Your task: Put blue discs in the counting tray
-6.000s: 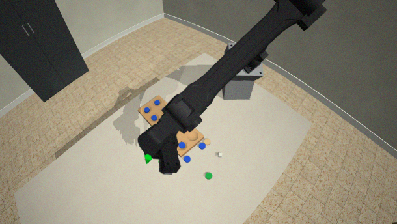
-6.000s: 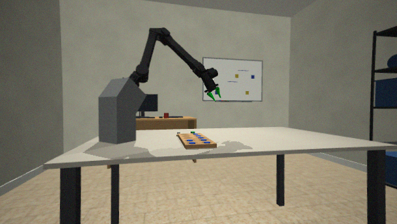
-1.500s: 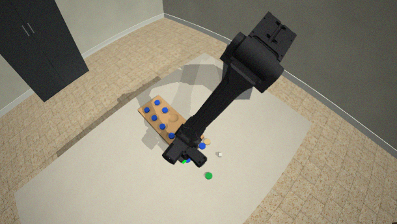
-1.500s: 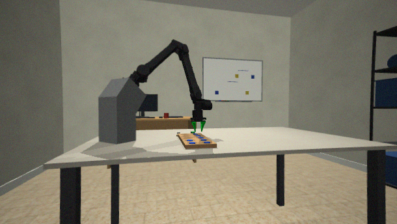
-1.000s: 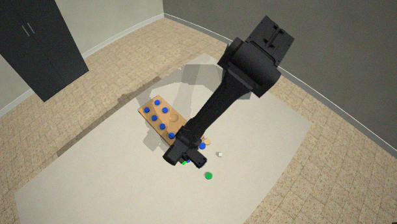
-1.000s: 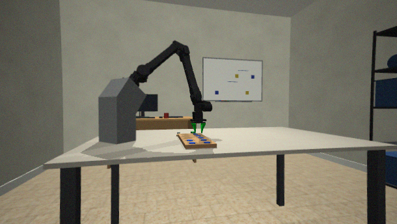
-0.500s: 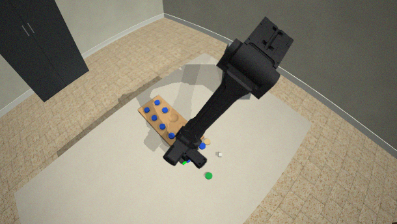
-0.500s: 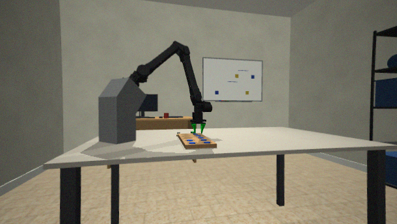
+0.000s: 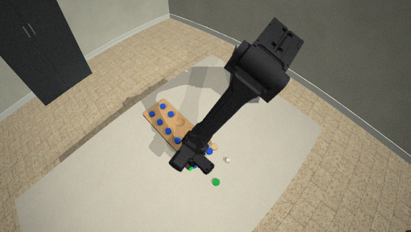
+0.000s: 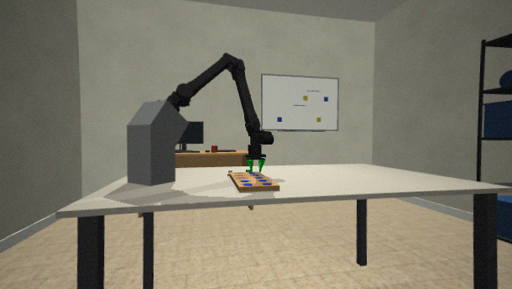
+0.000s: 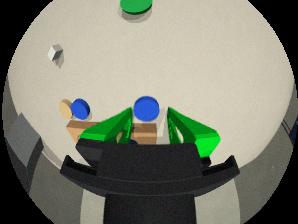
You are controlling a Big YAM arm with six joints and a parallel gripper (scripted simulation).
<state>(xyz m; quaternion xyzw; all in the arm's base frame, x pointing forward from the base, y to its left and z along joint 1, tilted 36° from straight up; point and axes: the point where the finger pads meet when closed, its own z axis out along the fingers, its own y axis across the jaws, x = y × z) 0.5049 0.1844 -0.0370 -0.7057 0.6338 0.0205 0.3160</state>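
Now: the wooden counting tray 230 mm to the right of my hand, 20 mm behind it and 10 mm below it. Round my hand: green disc: 130 mm to the left, 40 mm behind, 10 mm below; tan disc: 130 mm behind, 30 mm to the right, 10 mm below; small white cube: 140 mm behind, 70 mm to the left, 10 mm below.
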